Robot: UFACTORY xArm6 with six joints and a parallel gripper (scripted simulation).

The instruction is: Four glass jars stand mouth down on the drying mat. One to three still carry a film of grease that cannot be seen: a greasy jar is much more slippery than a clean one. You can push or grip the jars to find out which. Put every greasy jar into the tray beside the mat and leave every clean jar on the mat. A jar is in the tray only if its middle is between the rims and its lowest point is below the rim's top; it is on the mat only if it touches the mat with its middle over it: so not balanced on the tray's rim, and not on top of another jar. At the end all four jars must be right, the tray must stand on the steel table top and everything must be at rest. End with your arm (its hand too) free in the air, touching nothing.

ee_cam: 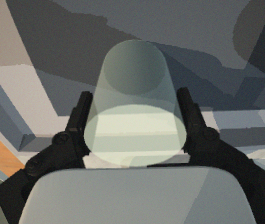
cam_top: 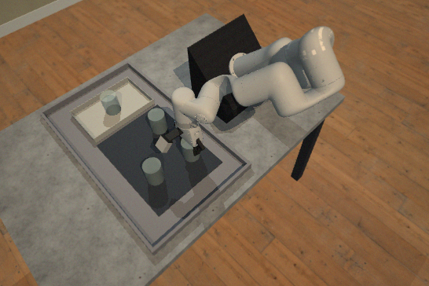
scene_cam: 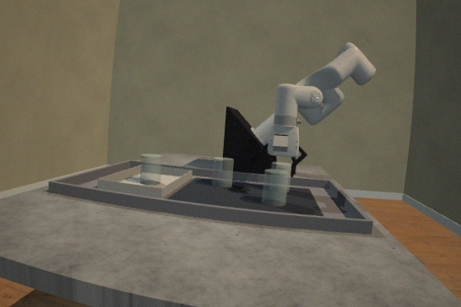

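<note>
The dark mat is 10 cm ahead of my hand, 9 cm to the right of it and 7 cm below it. Round my hand: cream tray: 13 cm ahead, 41 cm to the right, 6 cm below.
</note>
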